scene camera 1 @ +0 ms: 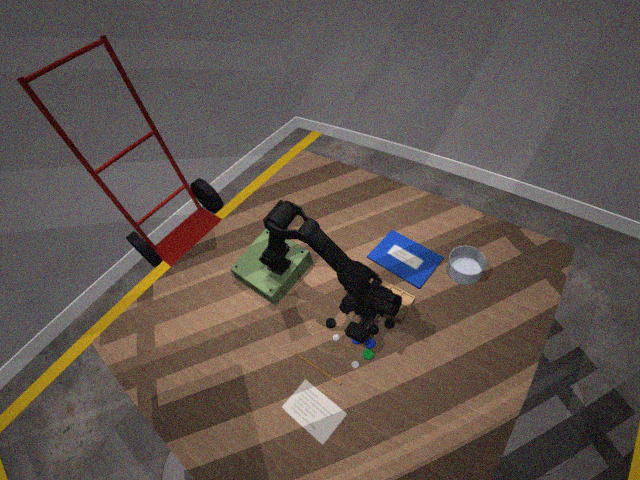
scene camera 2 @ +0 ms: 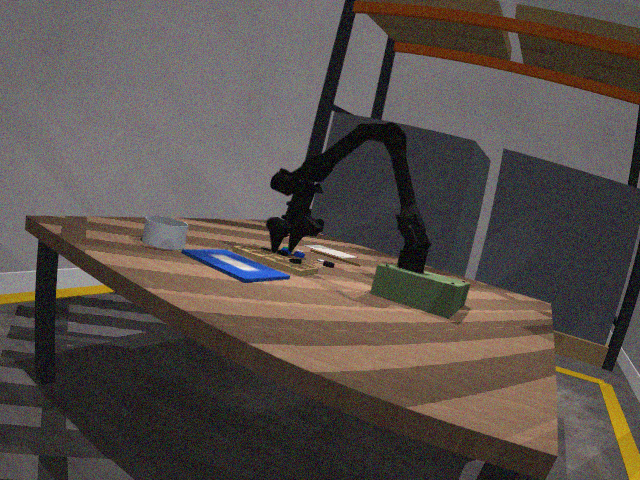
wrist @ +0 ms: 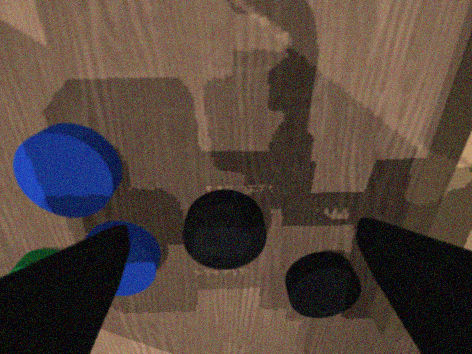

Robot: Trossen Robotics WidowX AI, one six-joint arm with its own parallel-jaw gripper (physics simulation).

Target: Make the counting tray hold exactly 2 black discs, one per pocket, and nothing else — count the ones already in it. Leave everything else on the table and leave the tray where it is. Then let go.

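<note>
My gripper is open above the table; its fingers stand wide on either side of two loose black discs. One black disc lies near the middle of the wrist view, another black disc near the right finger. A separate black disc lies toward the arm's base. Two blue discs, one clear and one partly behind the left finger, lie beside a green disc. The wooden counting tray is largely hidden by the arm; I cannot count its contents.
Small white discs lie near the coloured ones. A thin stick and a paper sheet lie beyond. A blue folder and a round clear container are on the tray's other side.
</note>
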